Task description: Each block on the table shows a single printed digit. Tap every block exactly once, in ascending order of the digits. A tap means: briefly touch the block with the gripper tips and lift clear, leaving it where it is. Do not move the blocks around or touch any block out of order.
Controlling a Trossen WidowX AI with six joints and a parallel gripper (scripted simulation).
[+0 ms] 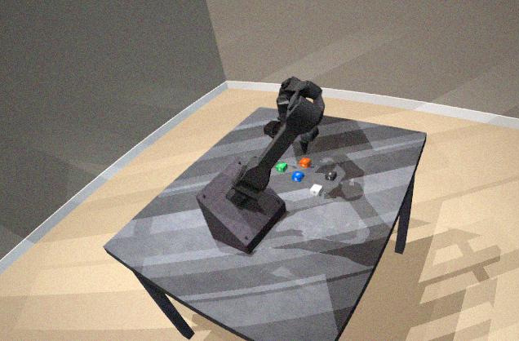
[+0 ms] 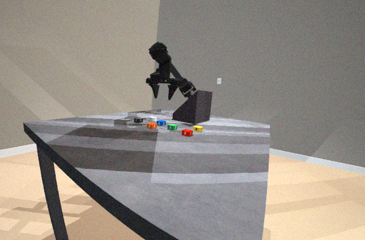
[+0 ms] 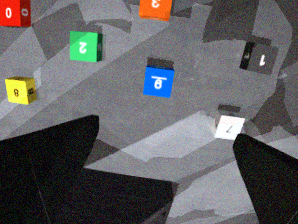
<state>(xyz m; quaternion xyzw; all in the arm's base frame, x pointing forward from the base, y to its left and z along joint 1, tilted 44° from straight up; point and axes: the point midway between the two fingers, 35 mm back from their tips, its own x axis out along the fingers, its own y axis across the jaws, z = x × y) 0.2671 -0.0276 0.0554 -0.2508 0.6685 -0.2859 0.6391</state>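
The red block lies 8 cm ahead of my gripper tip, 19 cm to the left of it and 12 cm below it. From my gripper tip the other things lie so: orange block: 9 cm ahead, 2 cm to the left, 12 cm below; then blue block: 1 cm to the left, 12 cm below; then green block: 4 cm ahead, 9 cm to the left, 12 cm below.
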